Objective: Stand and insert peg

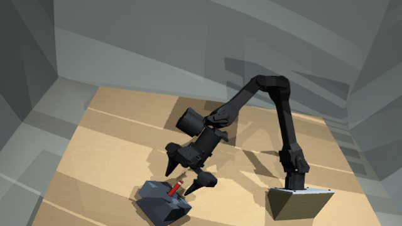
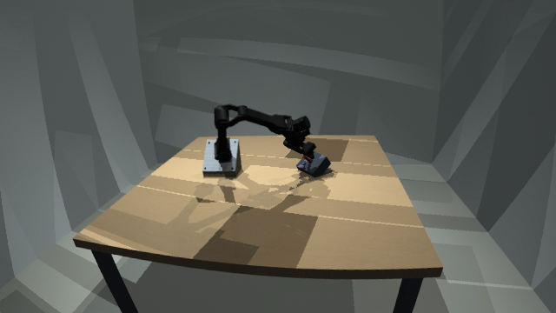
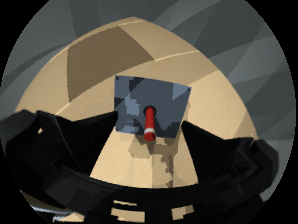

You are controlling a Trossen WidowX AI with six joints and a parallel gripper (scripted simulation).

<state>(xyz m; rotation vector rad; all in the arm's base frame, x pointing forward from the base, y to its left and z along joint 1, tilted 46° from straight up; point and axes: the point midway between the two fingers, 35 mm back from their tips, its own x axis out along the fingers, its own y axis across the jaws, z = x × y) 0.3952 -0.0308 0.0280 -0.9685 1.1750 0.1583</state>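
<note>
Now: gripper tip 1 cm past the red peg and 1 cm above it. The rest, counted from my gripper tip: sloped panel (5 cm below, 3 cm ahead, 2 cm to the left).
</note>
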